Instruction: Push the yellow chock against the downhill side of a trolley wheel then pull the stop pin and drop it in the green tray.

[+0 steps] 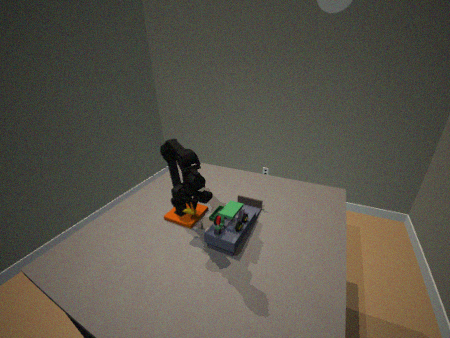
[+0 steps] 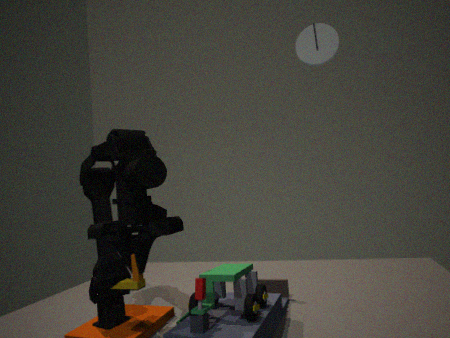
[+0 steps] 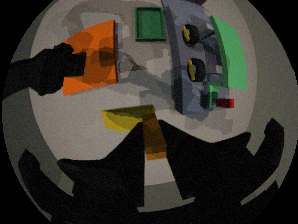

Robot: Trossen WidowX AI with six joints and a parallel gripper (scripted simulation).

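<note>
Now: the red-headed stop pin 13 cm ahead of my gripper tip, 5 cm below it and 2 cm to the left of it. Also, from my gripper tip: trolley: 13 cm ahead, 12 cm to the left, 6 cm below; then grey ramp: 13 cm below, 13 cm ahead, 12 cm to the left; then yellow chock: 2 cm behind, 1 cm to the right, 1 cm below.
</note>
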